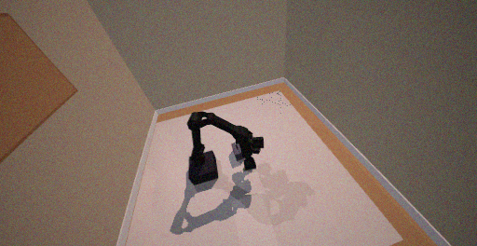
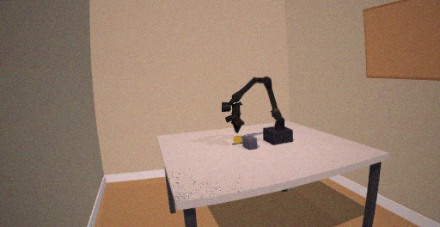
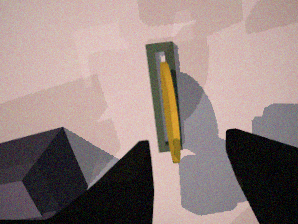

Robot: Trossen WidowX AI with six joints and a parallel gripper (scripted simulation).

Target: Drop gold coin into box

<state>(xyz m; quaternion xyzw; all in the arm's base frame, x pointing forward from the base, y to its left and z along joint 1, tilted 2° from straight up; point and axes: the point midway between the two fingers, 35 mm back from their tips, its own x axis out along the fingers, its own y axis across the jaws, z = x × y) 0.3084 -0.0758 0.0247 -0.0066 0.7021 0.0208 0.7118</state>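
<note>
Now: gripper tip 5 cm above the gold coin.
</note>
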